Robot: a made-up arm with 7 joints.
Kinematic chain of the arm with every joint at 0, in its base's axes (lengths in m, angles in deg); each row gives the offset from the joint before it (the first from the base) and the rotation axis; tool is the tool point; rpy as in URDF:
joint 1: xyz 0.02 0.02 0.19 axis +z
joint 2: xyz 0 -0.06 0.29 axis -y
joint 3: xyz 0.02 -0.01 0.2 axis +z
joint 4: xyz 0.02 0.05 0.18 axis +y
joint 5: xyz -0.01 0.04 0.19 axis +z
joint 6: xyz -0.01 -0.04 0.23 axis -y
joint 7: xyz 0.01 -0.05 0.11 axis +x
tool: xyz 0 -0.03 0.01 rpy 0.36 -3.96 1.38
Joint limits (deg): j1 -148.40..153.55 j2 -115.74..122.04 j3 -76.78..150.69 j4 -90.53..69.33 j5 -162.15..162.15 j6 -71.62..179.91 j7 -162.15..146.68
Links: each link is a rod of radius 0.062 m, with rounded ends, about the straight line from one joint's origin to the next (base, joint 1, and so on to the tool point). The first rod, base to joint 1, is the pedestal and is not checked.
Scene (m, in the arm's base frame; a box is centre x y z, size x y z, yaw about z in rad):
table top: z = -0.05
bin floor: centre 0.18 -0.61 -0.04 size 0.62 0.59 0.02 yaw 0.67
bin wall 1: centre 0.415 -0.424 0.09 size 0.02 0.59 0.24 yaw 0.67
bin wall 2: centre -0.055 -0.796 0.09 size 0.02 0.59 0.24 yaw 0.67
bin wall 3: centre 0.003 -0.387 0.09 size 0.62 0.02 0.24 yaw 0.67
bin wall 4: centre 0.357 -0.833 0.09 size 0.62 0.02 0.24 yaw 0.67
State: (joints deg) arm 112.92 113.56 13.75 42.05 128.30 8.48 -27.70
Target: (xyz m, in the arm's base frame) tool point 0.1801 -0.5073 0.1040
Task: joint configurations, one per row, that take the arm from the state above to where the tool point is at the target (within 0.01 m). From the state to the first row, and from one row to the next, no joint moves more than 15 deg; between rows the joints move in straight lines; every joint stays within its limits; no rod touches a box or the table.
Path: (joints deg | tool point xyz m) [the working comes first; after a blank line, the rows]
Joints at the target: 128.63 82.65 -5.74 -74.78 159.35 -44.97 -27.30
Straight joint move there: touches bin wall 4.

1: 110.03 111.02 4.49 30.18 127.48 -2.09 -27.75 | 0.2147 -0.8641 0.5310
2: 107.14 108.48 -4.77 18.30 126.66 -12.67 -27.80 | 0.2081 -0.8901 0.4716
3: 104.25 105.95 -14.04 6.43 125.83 -23.24 -27.85 | 0.1613 -0.9011 0.4171
4: 108.31 102.06 -12.65 -7.11 131.42 -26.87 -27.76 | 0.1756 -0.8822 0.3422
5: 112.38 98.18 -11.27 -20.64 137.01 -30.49 -27.67 | 0.1887 -0.8414 0.2710
6: 116.44 94.30 -9.89 -34.18 142.59 -34.11 -27.58 | 0.1980 -0.7802 0.2076
7: 120.51 90.41 -8.51 -47.71 148.18 -37.73 -27.49 | 0.2012 -0.7012 0.1565
8: 124.57 86.53 -7.13 -61.25 153.76 -41.35 -27.40 | 0.1958 -0.6085 0.1210
9: 128.63 82.65 -5.74 -74.78 159.35 -44.97 -27.30 | 0.1801 -0.5073 0.1039

